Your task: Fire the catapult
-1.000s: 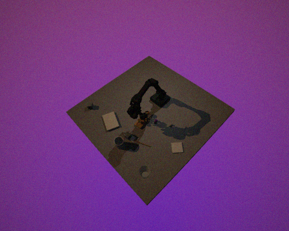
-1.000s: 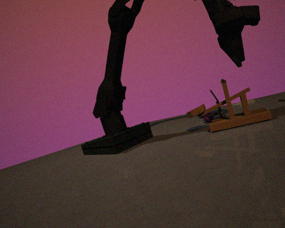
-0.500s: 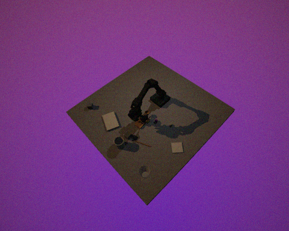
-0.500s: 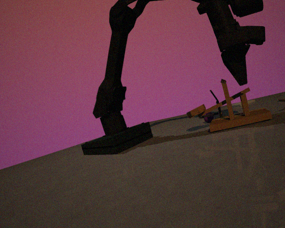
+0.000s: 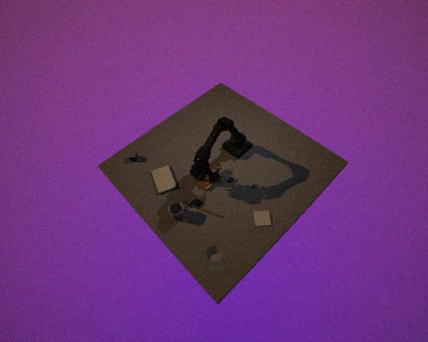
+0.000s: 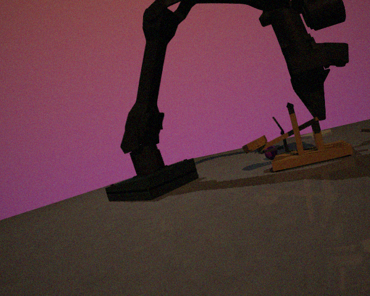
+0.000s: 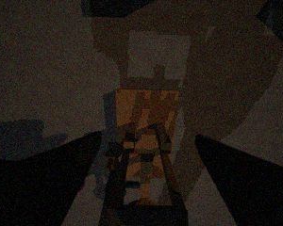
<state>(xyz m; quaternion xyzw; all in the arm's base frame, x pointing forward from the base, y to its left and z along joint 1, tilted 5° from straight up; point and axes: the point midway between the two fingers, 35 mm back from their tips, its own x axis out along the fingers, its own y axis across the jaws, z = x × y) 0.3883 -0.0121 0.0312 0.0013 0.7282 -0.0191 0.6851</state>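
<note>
Now: gripper tip 120 mm past the ball, 120 mm to the right of it and 50 mm above it. Round my gripper tip: orange wooden catapult (70 mm behind, 20 mm to the left, 20 mm below); then white mug (290 mm ahead, 10 mm to the right, 40 mm below); then thin stick (160 mm ahead, 140 mm to the left, 60 mm below).
</note>
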